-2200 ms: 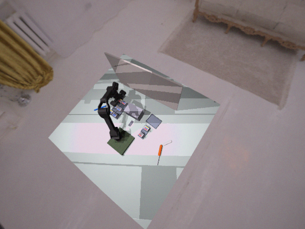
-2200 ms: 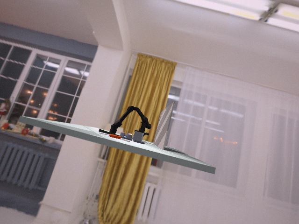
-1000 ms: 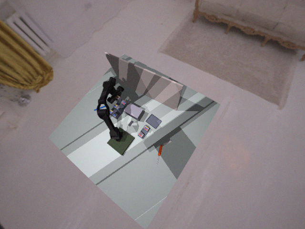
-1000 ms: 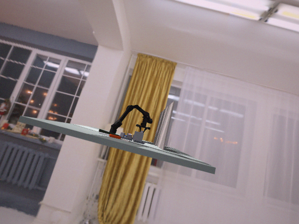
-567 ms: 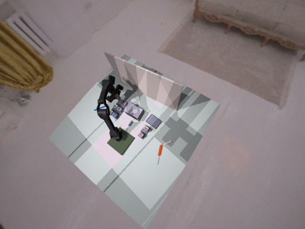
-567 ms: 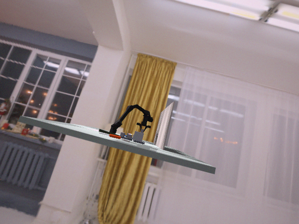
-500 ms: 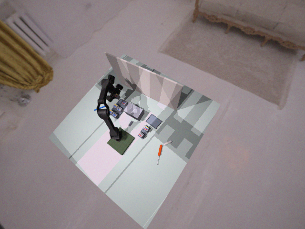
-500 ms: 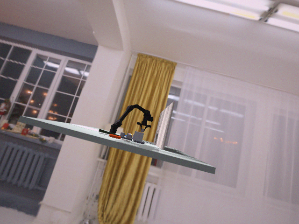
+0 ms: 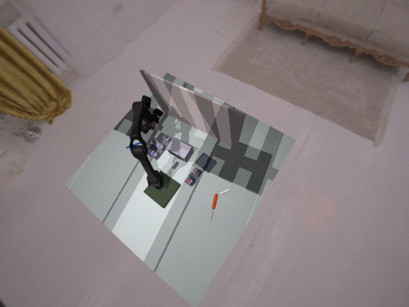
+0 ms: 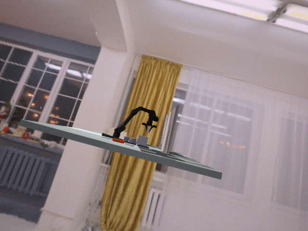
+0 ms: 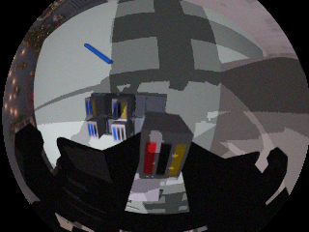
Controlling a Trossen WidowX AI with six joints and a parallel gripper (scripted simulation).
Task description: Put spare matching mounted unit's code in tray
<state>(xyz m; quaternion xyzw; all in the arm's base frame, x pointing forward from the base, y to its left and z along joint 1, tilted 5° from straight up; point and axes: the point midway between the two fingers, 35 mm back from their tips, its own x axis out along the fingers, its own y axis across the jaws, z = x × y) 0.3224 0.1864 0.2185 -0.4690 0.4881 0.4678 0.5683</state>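
The grey tray lies 3 cm behind my gripper tip, 42 cm to the right of it and 16 cm below it. The rest, counted from my gripper tip: upright panel: 19 cm ahead, 21 cm to the right, 6 cm above; mounted unit: 4 cm behind, 20 cm to the right, 12 cm below; blue pen: 17 cm behind, 17 cm to the left, 16 cm below.
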